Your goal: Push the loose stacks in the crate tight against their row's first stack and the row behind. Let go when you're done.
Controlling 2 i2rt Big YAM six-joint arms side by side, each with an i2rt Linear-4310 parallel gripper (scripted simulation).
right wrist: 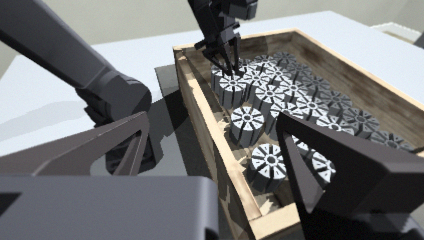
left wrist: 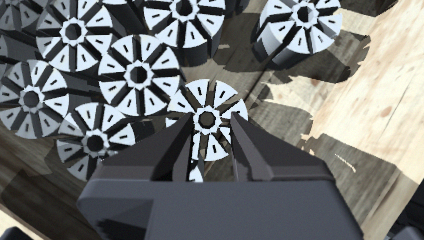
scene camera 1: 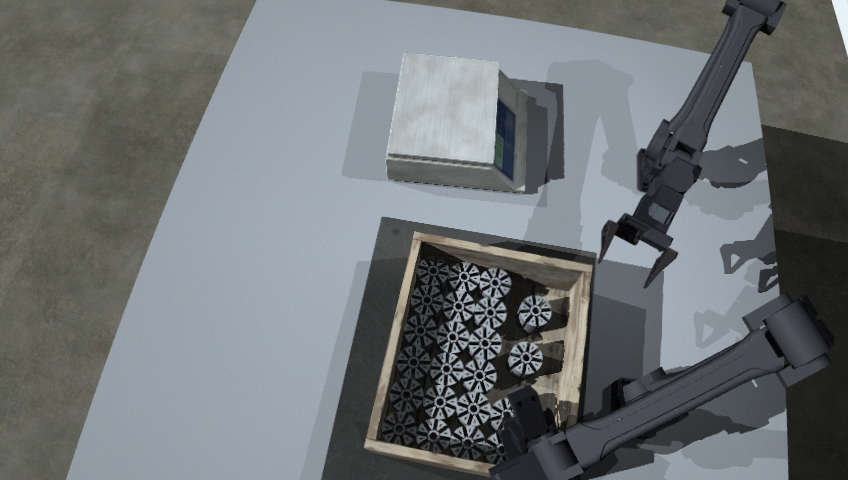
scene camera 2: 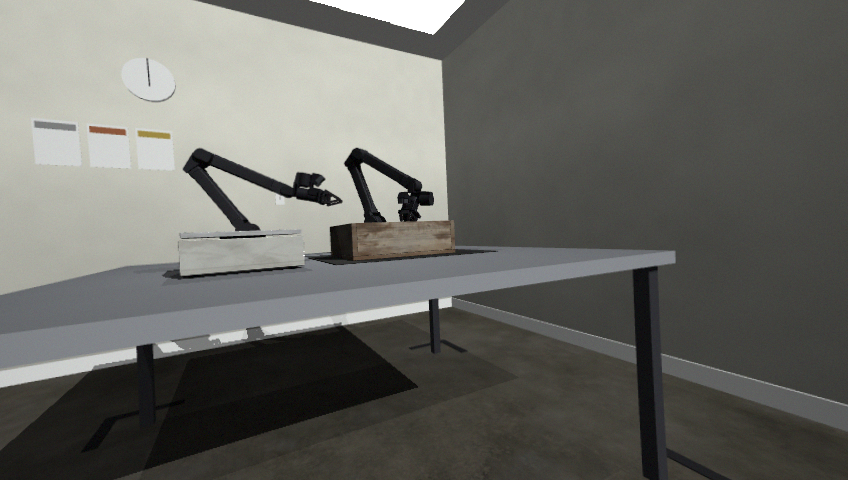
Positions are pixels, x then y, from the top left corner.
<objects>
wooden crate: right wrist 227,163; left wrist; scene camera 1; scene camera 2 356,241
same spot on wooden crate: (left wrist: pixel 348 105) = (scene camera 1: pixel 562 385)
</objects>
